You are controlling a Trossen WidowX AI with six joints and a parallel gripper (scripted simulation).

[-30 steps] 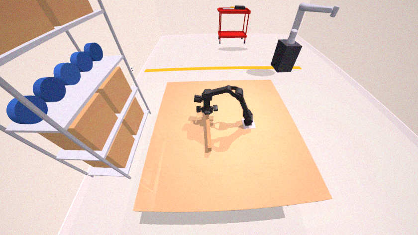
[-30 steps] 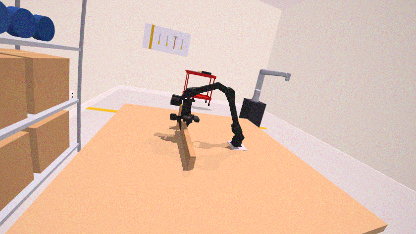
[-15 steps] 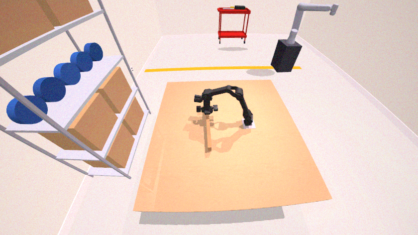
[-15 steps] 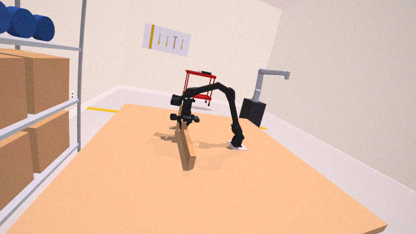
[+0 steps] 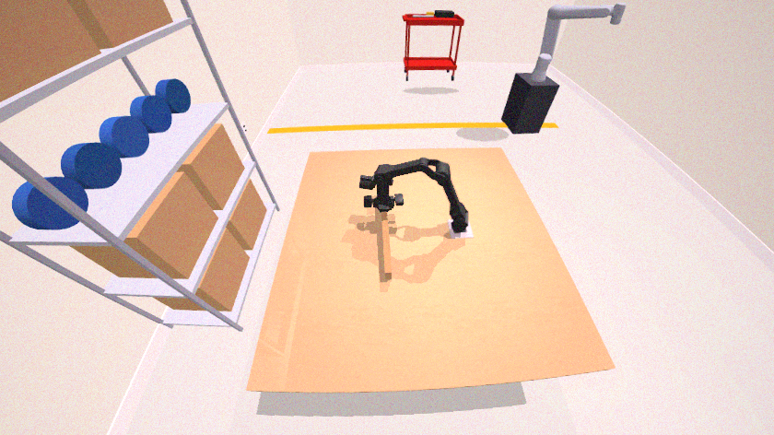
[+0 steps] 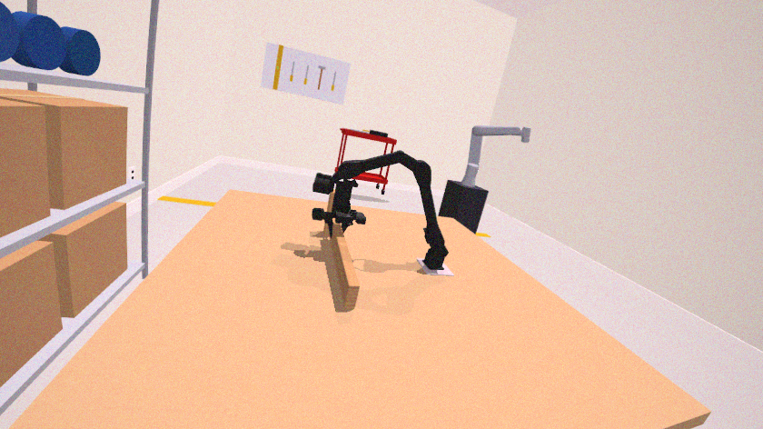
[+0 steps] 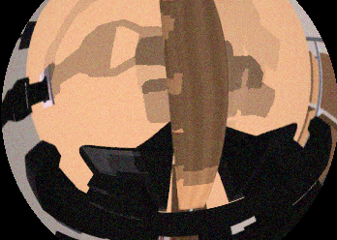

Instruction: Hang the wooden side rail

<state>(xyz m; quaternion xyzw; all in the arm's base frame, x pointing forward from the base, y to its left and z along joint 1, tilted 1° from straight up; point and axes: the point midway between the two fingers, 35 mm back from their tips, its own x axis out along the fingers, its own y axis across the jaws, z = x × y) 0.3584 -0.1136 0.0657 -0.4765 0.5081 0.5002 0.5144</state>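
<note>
My gripper tip is now 1 cm past the wooden headboard post, 13 cm to the left of it and 4 cm below it.
</note>
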